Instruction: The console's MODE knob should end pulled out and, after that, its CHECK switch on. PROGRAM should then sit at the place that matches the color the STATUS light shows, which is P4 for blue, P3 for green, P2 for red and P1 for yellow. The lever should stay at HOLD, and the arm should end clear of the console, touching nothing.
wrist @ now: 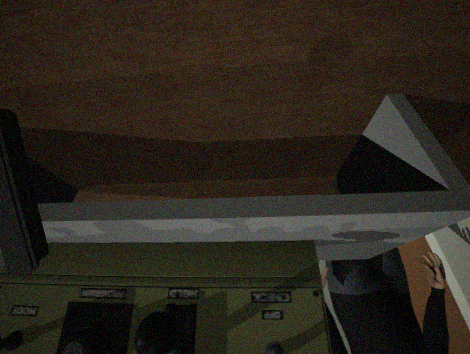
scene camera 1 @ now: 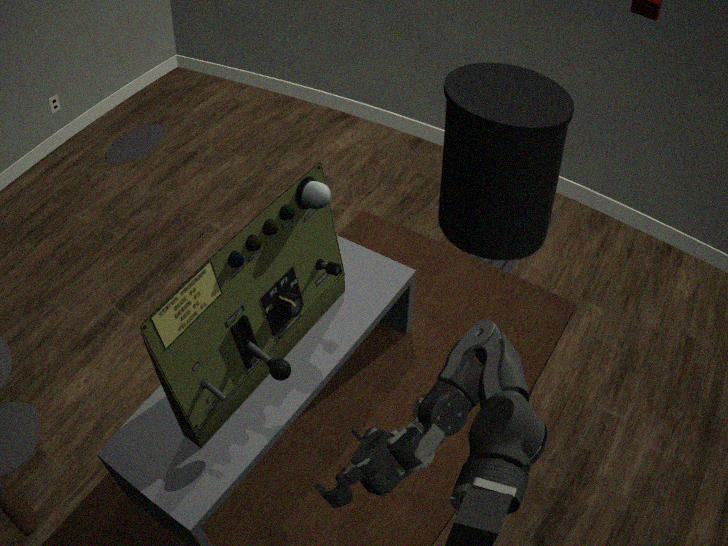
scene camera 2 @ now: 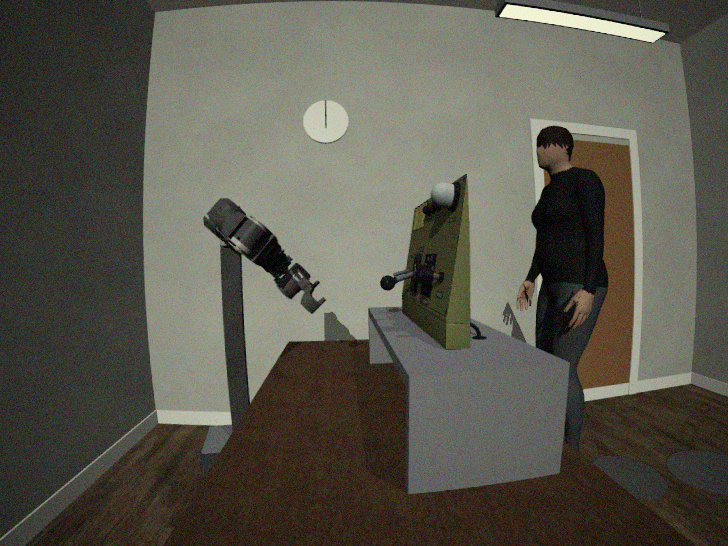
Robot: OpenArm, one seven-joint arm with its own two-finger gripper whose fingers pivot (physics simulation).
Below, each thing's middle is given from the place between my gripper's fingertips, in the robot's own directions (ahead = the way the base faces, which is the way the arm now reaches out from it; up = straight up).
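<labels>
Green console (wrist: 271,289): my hand 0.24 m short of it, 0.2 m left of it, 0.1 m below it.
</labels>
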